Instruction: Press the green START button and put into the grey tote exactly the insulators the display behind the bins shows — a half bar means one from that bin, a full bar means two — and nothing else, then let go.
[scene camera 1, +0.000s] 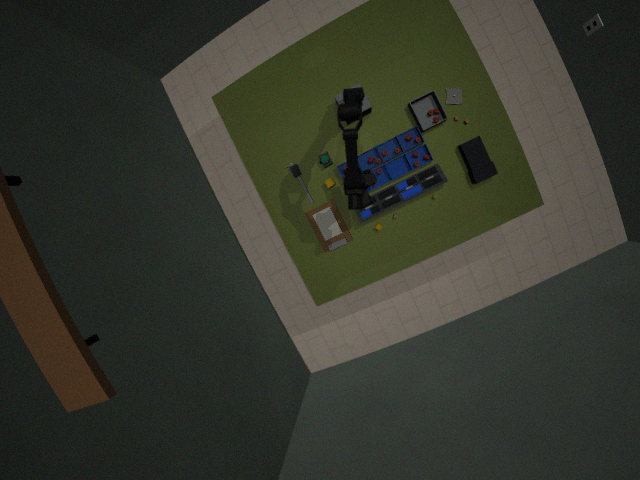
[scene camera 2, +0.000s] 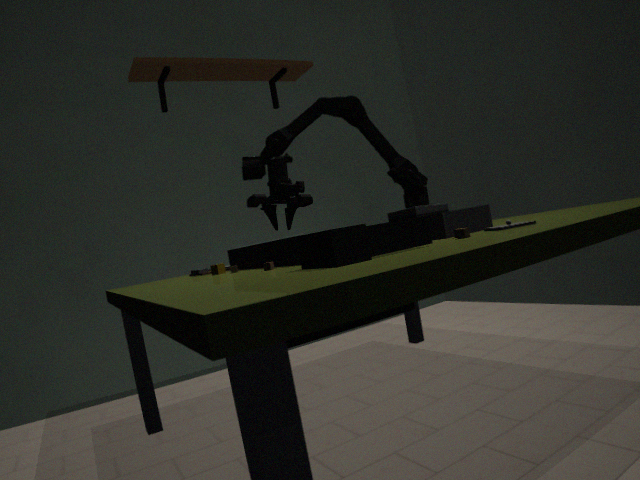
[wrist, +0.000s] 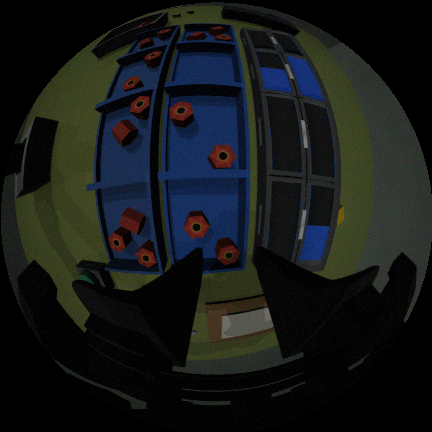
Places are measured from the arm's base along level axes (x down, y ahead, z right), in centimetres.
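Where they show: gripper, fingertip midpoint: (scene camera 2: 282, 230) (wrist: 229, 253); arm's base at its link origin: (scene camera 2: 418, 207).
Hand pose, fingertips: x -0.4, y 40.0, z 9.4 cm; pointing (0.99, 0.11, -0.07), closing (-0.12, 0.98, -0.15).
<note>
Things, the pixels of their top centre, and the offset from my fingertips. "pt": a spot on its surface instead.
- insulator at its top centre: (wrist: 196, 226) dx +5.8, dy -2.1, dz +0.4 cm
- bin at its top centre: (wrist: 205, 56) (scene camera 1: 399, 166) dx +5.4, dy -4.8, dz -20.9 cm
- full blue bar at its top centre: (wrist: 310, 72) (scene camera 1: 412, 192) dx +2.5, dy +8.7, dz -23.3 cm
- grey tote at its top centre: (scene camera 2: 445, 212) (scene camera 1: 428, 110) dx +3.4, dy -26.2, dz -41.4 cm
- green START button at its top centre: (wrist: 87, 285) (scene camera 1: 324, 159) dx +4.7, dy -19.0, dz +12.3 cm
- wooden-framed tray at its top centre: (wrist: 264, 322) (scene camera 1: 328, 226) dx +7.0, dy +13.7, dz +20.7 cm
- long-handled tool at a spot on its surface: (scene camera 1: 305, 188) pt dx +8.4, dy -8.5, dz +26.7 cm
- yellow cube at its top centre: (scene camera 1: 329, 182) dx +4.9, dy -7.2, dz +13.4 cm
- black box at its top centre: (scene camera 2: 363, 224) (scene camera 1: 479, 159) dx +3.2, dy +2.4, dz -57.9 cm
- pale square plate at its top centre: (scene camera 1: 454, 95) dx +7.2, dy -30.2, dz -56.5 cm
My gripper (scene camera 2: 283, 228) (wrist: 229, 253) is part-open and empty, hanging above the near end of the blue bins (wrist: 205, 180). Most bins hold red insulators, such as one insulator (wrist: 196, 226) near the left fingertip; one bin (wrist: 206, 67) is empty. The display (scene camera 1: 412, 191) (wrist: 312, 181) shows one full blue bar (wrist: 307, 80) and two half bars (wrist: 275, 79) (wrist: 315, 242); its other cells are dark. The grey tote (scene camera 1: 419, 107) holds three red insulators (scene camera 1: 436, 119). The green START button (scene camera 1: 324, 159) (wrist: 86, 276) is beside the bins, partly hidden in the wrist view.
A wooden-framed tray (scene camera 1: 312, 219) (wrist: 214, 320) lies beyond the near bin end. A long-handled tool (scene camera 1: 305, 188) and a yellow cube (scene camera 1: 329, 182) lie near it. A black box (scene camera 1: 476, 160) stands past the display's far end, and a pale square plate (scene camera 1: 453, 96) lies beside the tote.
</note>
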